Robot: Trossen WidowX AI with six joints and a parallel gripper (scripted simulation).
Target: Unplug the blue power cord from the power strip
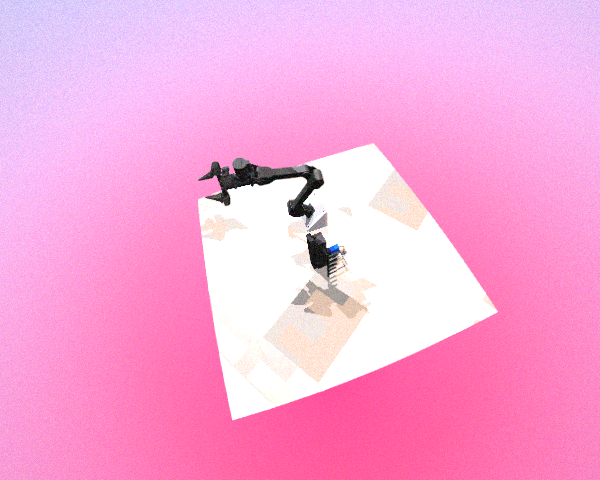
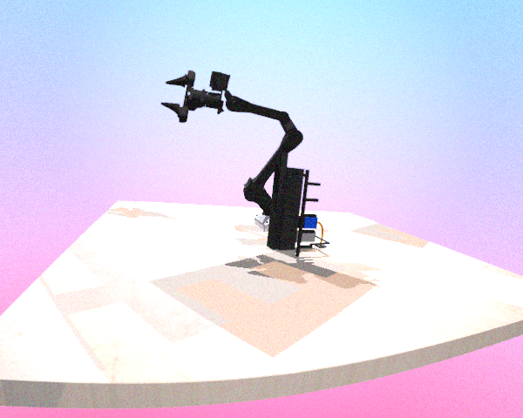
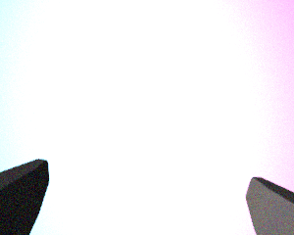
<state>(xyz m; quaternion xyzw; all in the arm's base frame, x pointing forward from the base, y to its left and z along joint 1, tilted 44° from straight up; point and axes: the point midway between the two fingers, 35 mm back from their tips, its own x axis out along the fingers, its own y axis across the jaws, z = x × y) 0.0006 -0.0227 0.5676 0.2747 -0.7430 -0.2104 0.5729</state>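
Now: the blue plug 33 cm ahead of my gripper tip, 42 cm to the left of it and 38 cm below it.
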